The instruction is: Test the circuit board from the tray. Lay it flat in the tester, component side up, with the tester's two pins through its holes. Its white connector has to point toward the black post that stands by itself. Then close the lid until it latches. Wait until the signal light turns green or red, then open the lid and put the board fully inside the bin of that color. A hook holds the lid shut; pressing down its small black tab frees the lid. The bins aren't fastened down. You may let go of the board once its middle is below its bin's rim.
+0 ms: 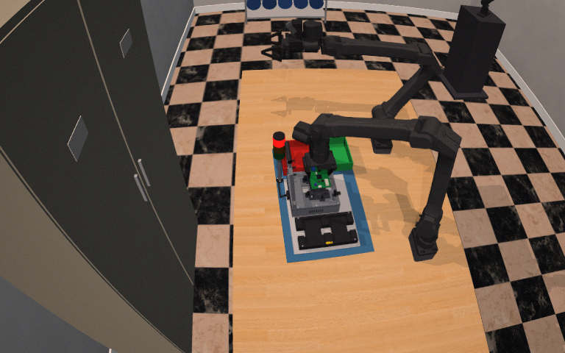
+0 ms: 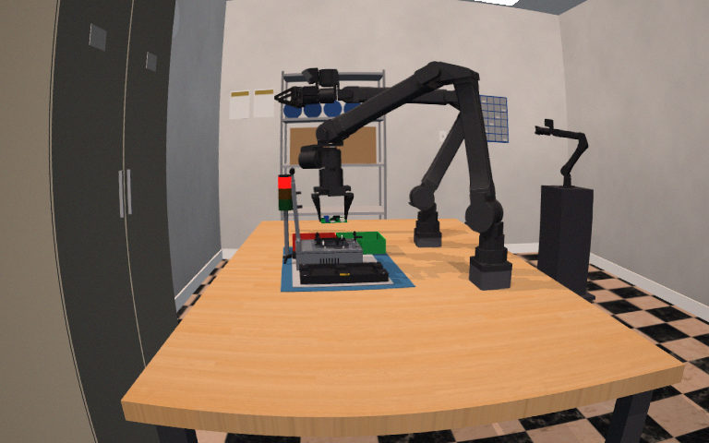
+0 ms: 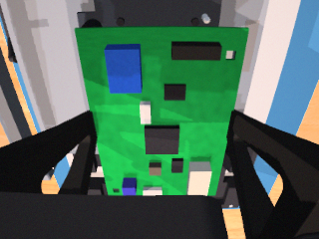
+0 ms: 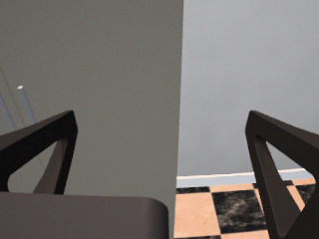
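Now: the red bin 4 cm ahead of my left hand, 20 cm to the right of it and 12 cm below it. The rest, counted from my left hand: clear lid 11 cm ahead, 5 cm above; hook 6 cm behind, 6 cm to the left, 5 cm below; green circuit board 1 cm to the left.
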